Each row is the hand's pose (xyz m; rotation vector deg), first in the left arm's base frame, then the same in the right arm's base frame.
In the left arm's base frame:
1: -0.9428 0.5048 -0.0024 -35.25 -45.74 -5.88
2: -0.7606 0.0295 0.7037 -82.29 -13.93 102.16
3: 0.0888 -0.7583 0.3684 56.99 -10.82 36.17
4: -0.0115 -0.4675 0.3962 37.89 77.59 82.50
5: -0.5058 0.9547 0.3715 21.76 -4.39 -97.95
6: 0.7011 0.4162 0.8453 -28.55 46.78 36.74
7: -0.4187 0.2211 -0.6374 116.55 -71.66 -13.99
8: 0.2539 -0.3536 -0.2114 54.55 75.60 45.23
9: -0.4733 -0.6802 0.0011 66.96 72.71 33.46
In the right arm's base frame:
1: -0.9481 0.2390 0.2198 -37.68 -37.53 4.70
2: -0.5916 -0.1461 0.9143 -76.15 -8.17 115.64
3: 0.2640 -0.8817 0.4885 55.84 3.05 36.09
4: 0.1394 -0.6000 0.5115 39.53 92.08 81.09
5: -0.5023 0.7615 0.4676 8.87 0.10 -93.27
6: 0.8211 0.3851 0.7466 -32.65 57.49 43.22
7: -0.5189 -0.0564 -0.4781 111.35 -58.70 -18.10
8: 0.2774 -0.5224 -0.1423 52.13 89.46 41.55
9: -0.3601 -0.8919 0.2288 63.51 86.19 28.39

